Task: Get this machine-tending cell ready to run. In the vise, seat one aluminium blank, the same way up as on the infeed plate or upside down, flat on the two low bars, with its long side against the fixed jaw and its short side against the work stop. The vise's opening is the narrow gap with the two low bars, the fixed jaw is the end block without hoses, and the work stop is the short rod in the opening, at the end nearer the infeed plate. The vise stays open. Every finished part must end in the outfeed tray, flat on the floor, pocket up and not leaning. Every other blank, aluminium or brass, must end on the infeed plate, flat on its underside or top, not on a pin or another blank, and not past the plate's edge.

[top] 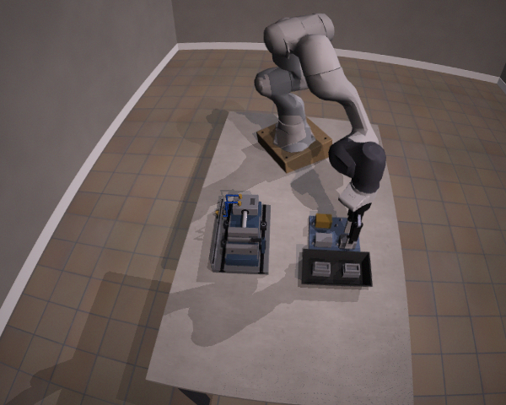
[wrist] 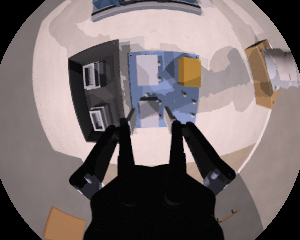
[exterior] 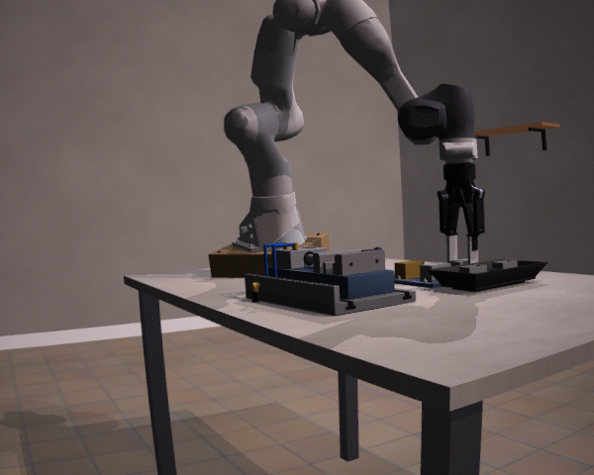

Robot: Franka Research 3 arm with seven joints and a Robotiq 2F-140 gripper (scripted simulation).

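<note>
My gripper is now 100 mm past the brass blank, 80 mm to the left of it and 40 mm above it. Also, from my hand: dark rail 50 mm behind, 460 mm to the right, 30 mm below.
</note>
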